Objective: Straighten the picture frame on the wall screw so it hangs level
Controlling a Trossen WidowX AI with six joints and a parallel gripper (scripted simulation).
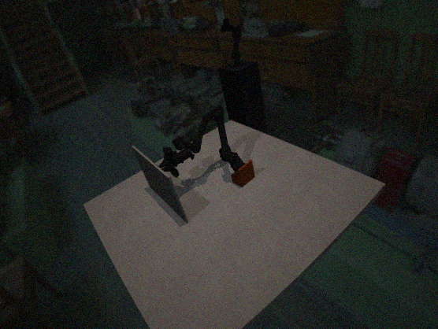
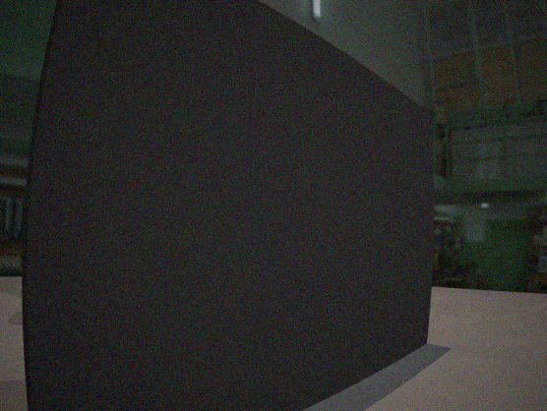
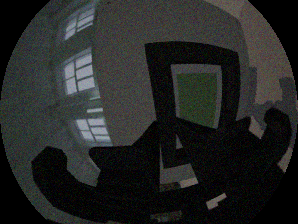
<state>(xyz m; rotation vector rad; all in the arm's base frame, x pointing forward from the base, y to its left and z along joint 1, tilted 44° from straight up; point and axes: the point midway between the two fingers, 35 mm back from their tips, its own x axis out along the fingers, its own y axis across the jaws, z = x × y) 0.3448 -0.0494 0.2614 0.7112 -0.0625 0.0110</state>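
The picture frame is 10 mm ahead of my gripper tip, 10 mm to the right of it and 50 mm below it. The rest, counted from my gripper tip: wall panel (20 mm ahead, 70 mm below).
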